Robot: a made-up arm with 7 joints.
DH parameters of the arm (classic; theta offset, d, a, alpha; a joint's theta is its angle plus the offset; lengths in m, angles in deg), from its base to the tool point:
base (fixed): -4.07 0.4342 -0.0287 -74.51
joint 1: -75.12 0.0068 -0.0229 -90
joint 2: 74 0.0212 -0.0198 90
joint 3: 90 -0.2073 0.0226 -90
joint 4: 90 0.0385 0.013 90
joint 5: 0 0.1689 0.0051 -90
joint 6: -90 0.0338 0.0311 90
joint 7: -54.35 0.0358 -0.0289 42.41
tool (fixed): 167.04 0.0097 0 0
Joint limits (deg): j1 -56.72..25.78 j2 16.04..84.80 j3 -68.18..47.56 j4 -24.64..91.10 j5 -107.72..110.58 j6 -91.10..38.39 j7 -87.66..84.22
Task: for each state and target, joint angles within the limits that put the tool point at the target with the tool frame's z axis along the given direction. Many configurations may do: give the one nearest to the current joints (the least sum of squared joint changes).
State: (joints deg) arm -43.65 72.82 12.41 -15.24 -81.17 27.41 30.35
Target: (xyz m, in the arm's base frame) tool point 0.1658 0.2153 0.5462 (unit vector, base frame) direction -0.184 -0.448 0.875
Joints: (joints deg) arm -21.31 70.30 29.41 -22.57 -99.18 37.13 65.99
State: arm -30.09 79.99 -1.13 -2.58 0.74 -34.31 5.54
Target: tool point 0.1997 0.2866 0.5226 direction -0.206 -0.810 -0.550
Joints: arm -36.07 84.80 -9.90 47.40 17.88 -14.46 4.52
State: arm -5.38 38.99 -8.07 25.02 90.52 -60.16 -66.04
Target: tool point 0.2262 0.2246 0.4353 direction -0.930 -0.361 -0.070
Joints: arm -40.67 58.61 13.37 38.22 77.59 -56.72 -38.56
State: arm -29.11 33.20 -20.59 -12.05 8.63 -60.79 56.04
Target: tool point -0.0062 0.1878 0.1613 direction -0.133 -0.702 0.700
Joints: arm 19.51 29.07 -15.91 14.86 -22.32 -59.76 56.70
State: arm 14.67 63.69 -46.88 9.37 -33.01 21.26 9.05
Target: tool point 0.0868 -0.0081 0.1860 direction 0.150 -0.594 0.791
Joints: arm 6.20 31.45 -58.89 -24.64 -36.42 36.93 50.75
